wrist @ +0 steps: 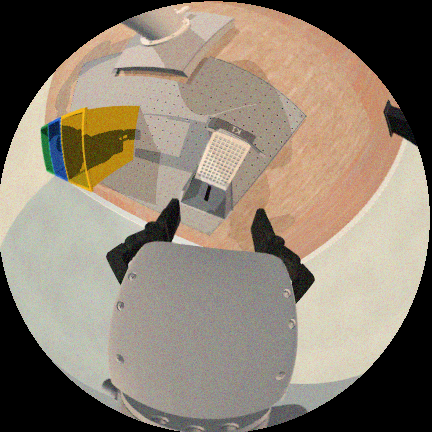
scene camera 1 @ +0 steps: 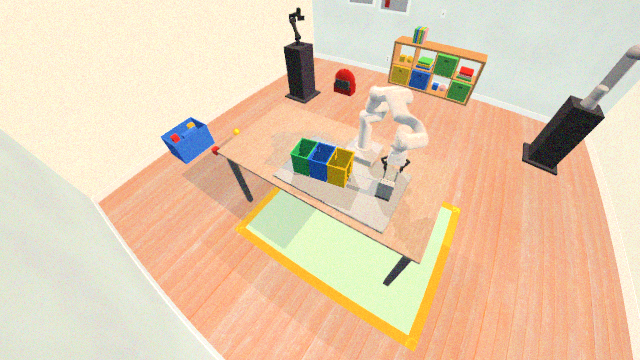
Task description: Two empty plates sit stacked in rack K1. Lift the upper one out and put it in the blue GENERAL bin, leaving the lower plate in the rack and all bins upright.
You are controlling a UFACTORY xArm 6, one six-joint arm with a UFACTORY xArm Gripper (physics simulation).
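Seen in the pictures: gripper, fingertip midpoint: [wrist: 216, 213] [scene camera 1: 392, 170]; arm's base, link origin: [scene camera 1: 363, 146].
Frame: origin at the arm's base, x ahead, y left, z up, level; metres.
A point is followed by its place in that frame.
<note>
Rack K1 [scene camera 1: 384, 191] [wrist: 202, 219] is a small grey holder standing on the perforated board. A pale upper plate [wrist: 224, 157] @[x 0.266, y 0.326, z 0.009 m] with a grid of small wells lies on it in the wrist view. The lower plate is hidden below it and cannot be told apart. My gripper [scene camera 1: 393, 171] @[x 0.281, y 0.331, z 0.183 m] [wrist: 216, 213] @[x 0.281, y 0.331, z 0.183 m] is open and empty, pointing down above the rack, with its fingers spread on either side of it in the wrist view; the exact height gap is hard to tell. The blue GENERAL bin [scene camera 1: 319, 170] @[x 0.445, y -0.089, z 0.068 m] [wrist: 56, 162] @[x 0.428, y -0.168, z 0.130 m] stands upright in the middle of the row of three bins.
The green bin [scene camera 1: 300, 165] @[x 0.474, y -0.230, z 0.058 m] [wrist: 44, 150] and the yellow bin [scene camera 1: 338, 176] @[x 0.418, y 0.043, z 0.068 m] [wrist: 107, 116] @[x 0.266, y 0.053, z 0.081 m] stand upright on either side of the blue one. The yellow bin is nearest the rack. The arm's base [scene camera 1: 366, 154] @[x 0.070, y 0.067, z 0.003 m] is behind, on the table [scene camera 1: 280, 125] @[x 0.121, y -0.776, z -0.045 m]. The board [scene camera 1: 360, 207] @[x 0.480, y 0.253, z -0.032 m] [wrist: 110, 90] @[x 0.212, y -0.104, z -0.032 m] lies under the rack.
</note>
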